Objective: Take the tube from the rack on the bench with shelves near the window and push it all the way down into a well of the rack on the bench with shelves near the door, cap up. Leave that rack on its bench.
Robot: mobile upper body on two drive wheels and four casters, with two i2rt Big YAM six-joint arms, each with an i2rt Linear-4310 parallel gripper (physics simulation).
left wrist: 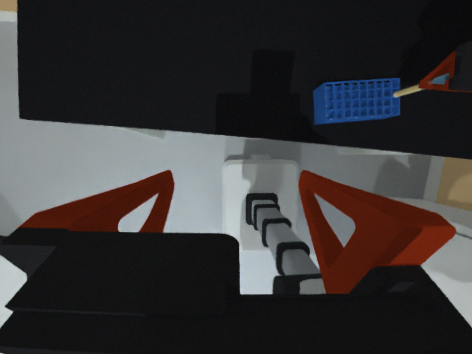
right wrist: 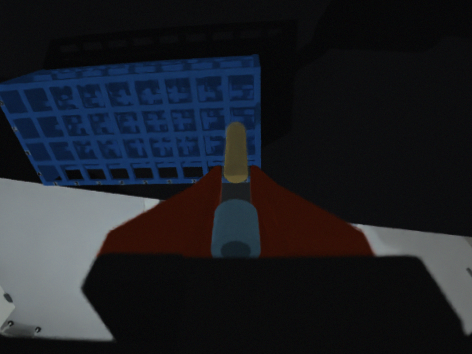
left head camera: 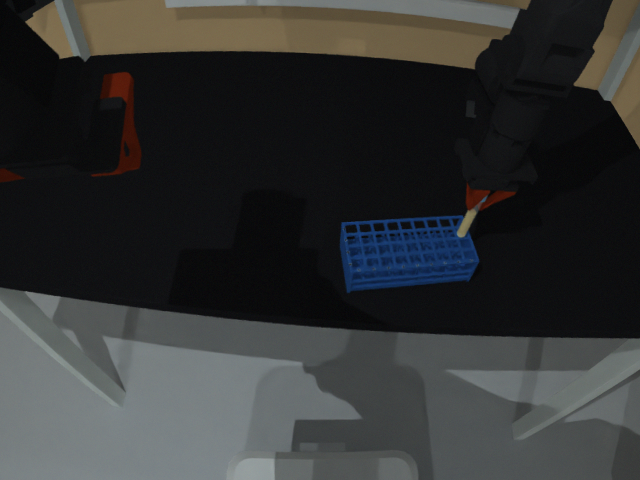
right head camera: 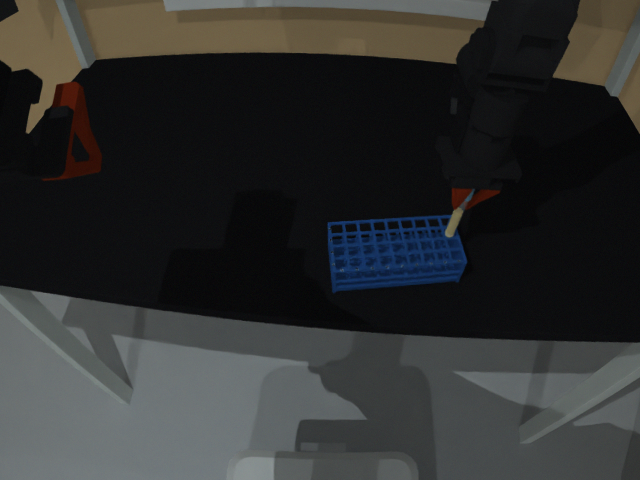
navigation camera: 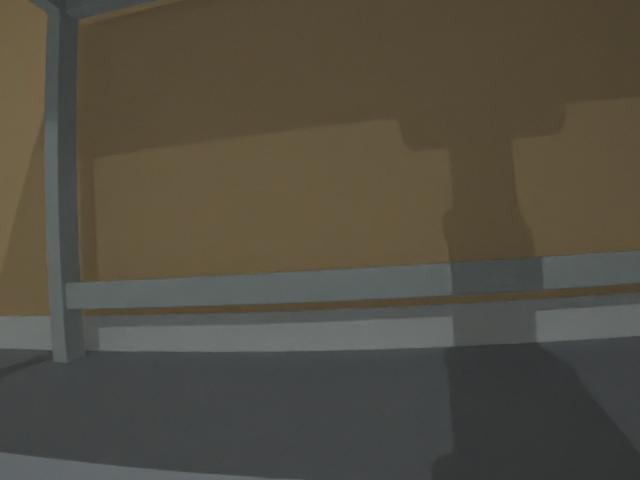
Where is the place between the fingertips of my left gripper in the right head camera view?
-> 53,168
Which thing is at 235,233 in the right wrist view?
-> A clear tube with blue cap.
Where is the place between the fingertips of my left gripper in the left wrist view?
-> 236,177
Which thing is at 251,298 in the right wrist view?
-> My right gripper.
